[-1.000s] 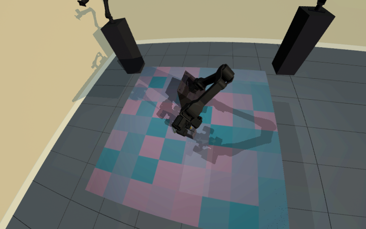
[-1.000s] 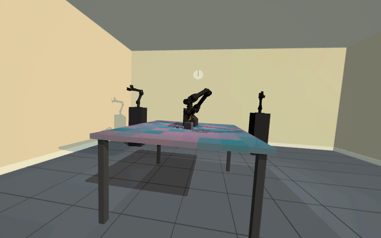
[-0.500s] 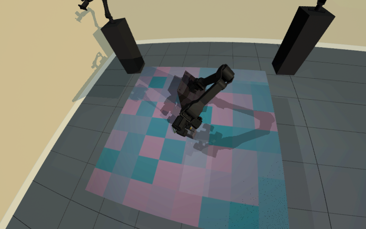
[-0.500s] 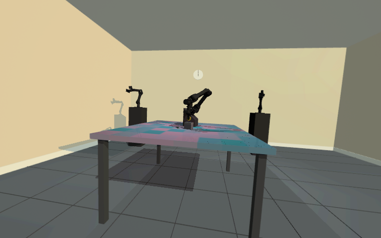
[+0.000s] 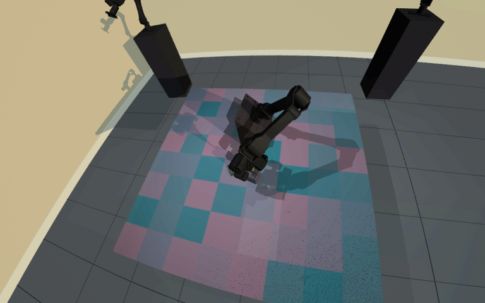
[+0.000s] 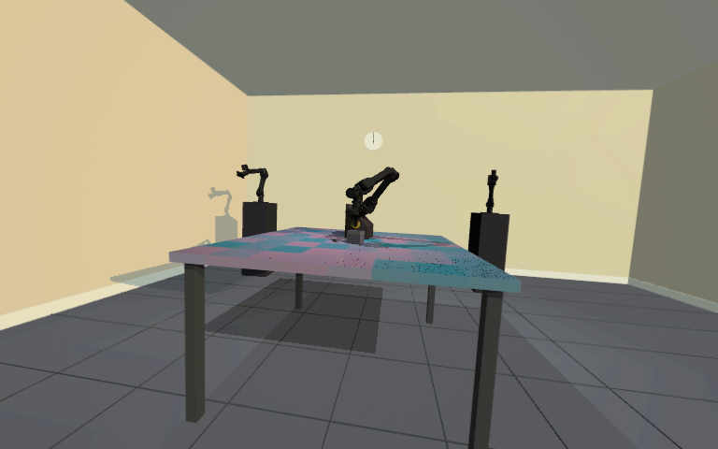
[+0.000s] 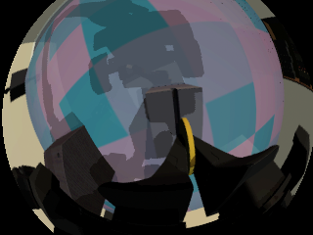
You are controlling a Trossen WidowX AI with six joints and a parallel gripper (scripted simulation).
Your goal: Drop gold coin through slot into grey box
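Right now the gold coin is 1 cm above my gripper tip.
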